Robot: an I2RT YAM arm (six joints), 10 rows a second.
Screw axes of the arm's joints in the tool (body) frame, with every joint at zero. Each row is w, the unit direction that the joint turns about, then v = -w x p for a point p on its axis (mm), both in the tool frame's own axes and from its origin. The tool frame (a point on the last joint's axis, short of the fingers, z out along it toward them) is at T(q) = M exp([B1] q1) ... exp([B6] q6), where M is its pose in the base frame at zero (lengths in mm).
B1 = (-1, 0, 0, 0, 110.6, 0)
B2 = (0, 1, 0, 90.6, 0, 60)
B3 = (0, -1, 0, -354.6, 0, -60)
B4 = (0, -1, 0, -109.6, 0, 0)
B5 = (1, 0, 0, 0, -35.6, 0)
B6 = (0, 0, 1, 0, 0, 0)
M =
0 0 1 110.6
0 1 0 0
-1 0 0 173.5
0 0 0 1
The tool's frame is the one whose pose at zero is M.
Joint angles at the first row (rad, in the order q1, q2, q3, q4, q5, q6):
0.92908 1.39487 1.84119 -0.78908 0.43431 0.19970
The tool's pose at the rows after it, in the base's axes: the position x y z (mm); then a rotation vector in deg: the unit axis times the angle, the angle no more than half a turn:
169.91 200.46 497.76 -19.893 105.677 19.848
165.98 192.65 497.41 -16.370 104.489 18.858
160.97 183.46 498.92 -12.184 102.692 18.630
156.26 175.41 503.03 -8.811 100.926 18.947
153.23 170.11 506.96 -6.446 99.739 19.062
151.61 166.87 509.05 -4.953 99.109 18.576
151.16 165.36 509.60 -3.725 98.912 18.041
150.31 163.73 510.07 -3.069 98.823 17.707
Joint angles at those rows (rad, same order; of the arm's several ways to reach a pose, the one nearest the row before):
0.92906 1.36854 1.81412 -0.77383 0.46977 0.21763
0.92908 1.33193 1.77253 -0.74405 0.51861 0.23327
0.92908 1.29072 1.73208 -0.70592 0.56744 0.25388
0.92906 1.26058 1.71416 -0.67961 0.60251 0.26989
0.92911 1.24495 1.71186 -0.66776 0.62851 0.28096
0.92911 1.23693 1.71186 -0.66434 0.65101 0.28517
0.92907 1.23427 1.71189 -0.66511 0.67005 0.29240
0.92908 1.23044 1.71187 -0.66854 0.68074 0.29622

